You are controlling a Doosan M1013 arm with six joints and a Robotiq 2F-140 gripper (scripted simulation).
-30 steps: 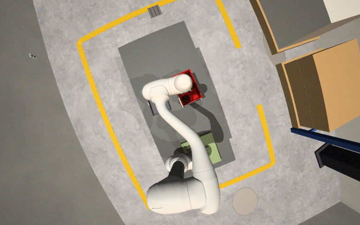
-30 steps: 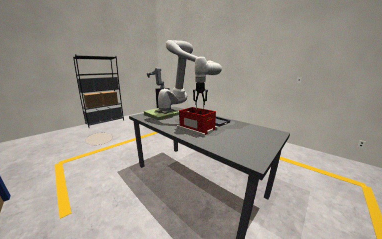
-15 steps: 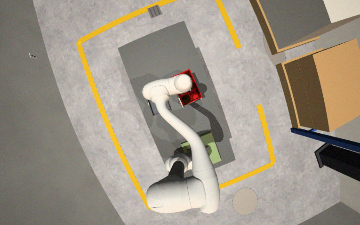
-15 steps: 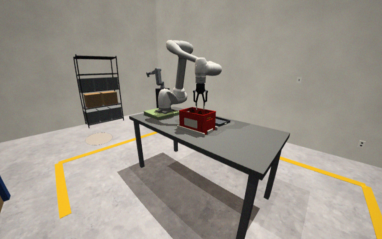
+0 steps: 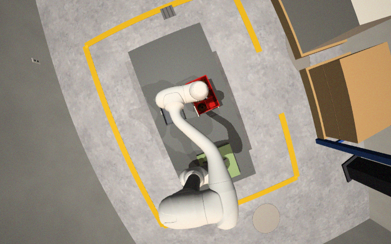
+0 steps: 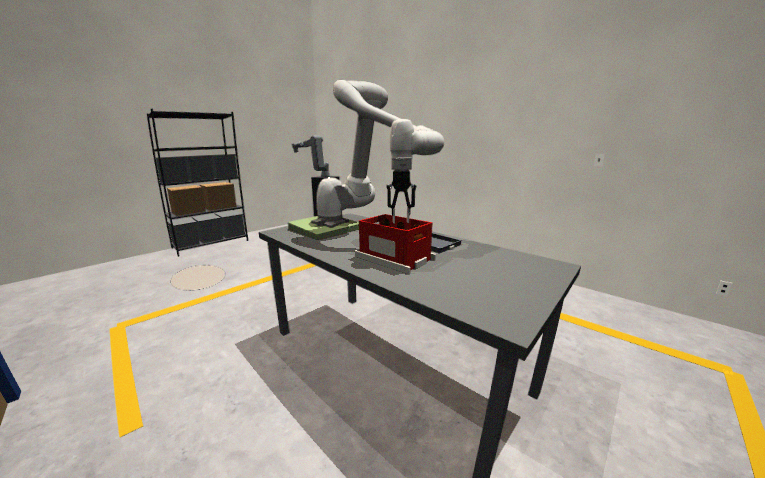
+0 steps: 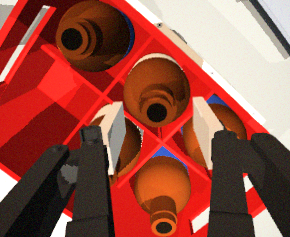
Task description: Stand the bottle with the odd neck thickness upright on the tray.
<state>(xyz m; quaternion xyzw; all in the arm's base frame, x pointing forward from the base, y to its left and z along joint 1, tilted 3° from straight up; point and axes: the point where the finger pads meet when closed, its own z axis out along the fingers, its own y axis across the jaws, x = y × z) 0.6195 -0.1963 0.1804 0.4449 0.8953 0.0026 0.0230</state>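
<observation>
The red crate is 110 mm below my hand, 40 mm to the right of it and 10 mm behind it. From my hand the other things lie so: dark grey tray (260 mm to the left, 180 mm below, 50 mm ahead).
</observation>
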